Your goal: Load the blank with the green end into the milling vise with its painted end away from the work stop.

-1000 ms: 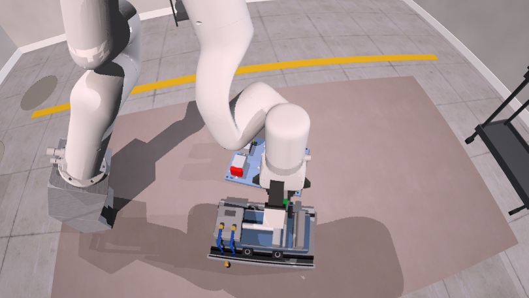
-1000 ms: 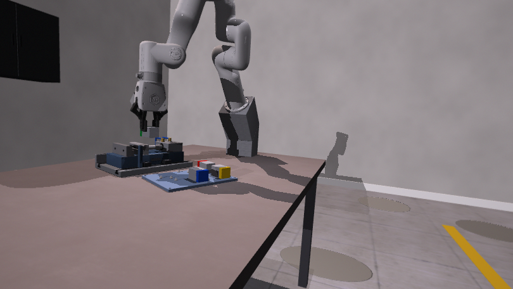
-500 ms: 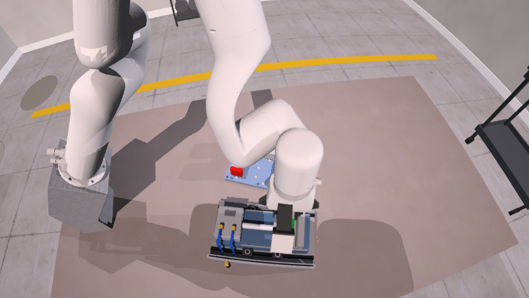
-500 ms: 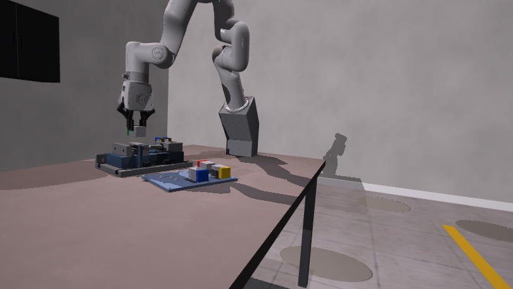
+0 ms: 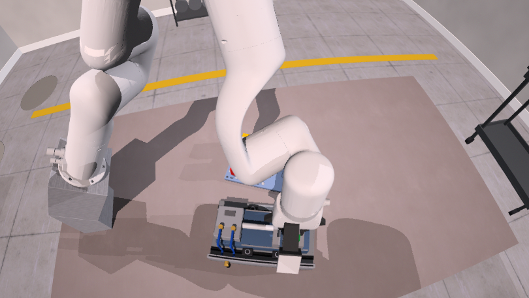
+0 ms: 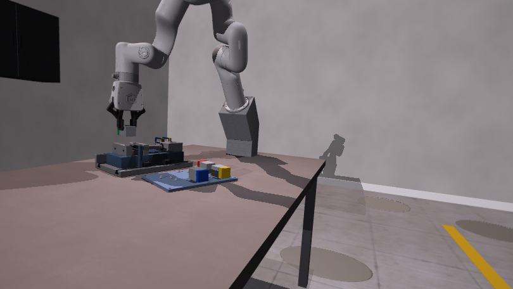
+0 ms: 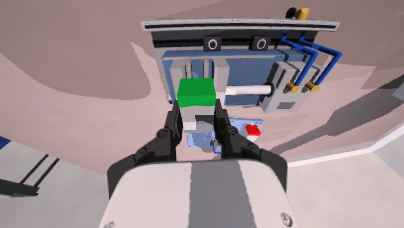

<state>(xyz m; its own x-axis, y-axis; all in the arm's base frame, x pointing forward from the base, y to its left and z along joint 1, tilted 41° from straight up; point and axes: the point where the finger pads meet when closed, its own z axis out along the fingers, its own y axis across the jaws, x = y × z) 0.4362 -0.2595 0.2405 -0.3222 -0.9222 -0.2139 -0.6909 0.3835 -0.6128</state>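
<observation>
Right now the green-ended blank is 20 mm below my hand. Also, from my hand: moving jaw 90 mm below, 30 mm to the left, 30 mm behind; work stop rod 80 mm below, 60 mm to the left, 20 mm ahead; fixed jaw 90 mm below, 30 mm ahead, 10 mm to the left.
</observation>
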